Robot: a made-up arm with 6 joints. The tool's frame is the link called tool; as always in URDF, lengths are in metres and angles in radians.
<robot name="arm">
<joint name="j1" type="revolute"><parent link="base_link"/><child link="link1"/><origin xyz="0 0 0.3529" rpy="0 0 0"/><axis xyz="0 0 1"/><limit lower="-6.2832" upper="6.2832"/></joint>
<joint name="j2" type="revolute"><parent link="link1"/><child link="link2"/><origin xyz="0 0 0" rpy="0 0 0"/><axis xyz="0 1 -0.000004"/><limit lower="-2.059" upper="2.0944"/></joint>
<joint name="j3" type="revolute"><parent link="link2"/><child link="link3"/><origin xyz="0.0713 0 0.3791" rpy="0 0 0"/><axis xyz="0 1 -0.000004"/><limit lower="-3.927" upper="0.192"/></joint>
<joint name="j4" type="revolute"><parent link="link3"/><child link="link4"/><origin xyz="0.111 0 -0.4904" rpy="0 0 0"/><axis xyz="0 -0.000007 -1"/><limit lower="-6.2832" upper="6.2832"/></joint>
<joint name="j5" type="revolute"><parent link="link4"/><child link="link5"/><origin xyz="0 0 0" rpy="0 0 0"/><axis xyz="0 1 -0.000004"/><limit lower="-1.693" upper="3.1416"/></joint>
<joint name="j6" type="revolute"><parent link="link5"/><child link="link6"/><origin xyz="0.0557 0 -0.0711" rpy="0 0 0"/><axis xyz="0 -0.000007 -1"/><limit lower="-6.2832" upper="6.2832"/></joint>
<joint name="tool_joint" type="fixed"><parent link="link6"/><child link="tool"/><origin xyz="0 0 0" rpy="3.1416 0 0"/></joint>
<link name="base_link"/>
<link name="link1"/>
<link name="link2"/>
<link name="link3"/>
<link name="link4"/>
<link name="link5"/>
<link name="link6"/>
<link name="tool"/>
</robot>
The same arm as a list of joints. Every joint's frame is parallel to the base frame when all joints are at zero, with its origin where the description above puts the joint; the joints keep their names.
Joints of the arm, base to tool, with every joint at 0 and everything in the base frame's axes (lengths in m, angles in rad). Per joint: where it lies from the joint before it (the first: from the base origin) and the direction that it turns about. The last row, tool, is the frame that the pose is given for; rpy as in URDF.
j1: axis +z xyz 0.0000 0.0000 0.3529
j2: axis +y xyz 0.0000 0.0000 0.0000
j3: axis +y xyz 0.0713 0.0000 0.3791
j4: axis -z xyz 0.1110 0.0000 -0.4904
j5: axis +y xyz 0.0000 0.0000 0.0000
j6: axis -z xyz 0.0557 0.0000 -0.0711
tool: xyz 0.0000 0.0000 0.0000 rpy -3.1416 0.0000 0.0000
Joint limits (rad, base to tool): -6.2832..6.2832 -2.0590..2.0944 -3.9270..0.1920 -6.2832..6.2832 -1.6930..3.1416 -6.2832..6.2832

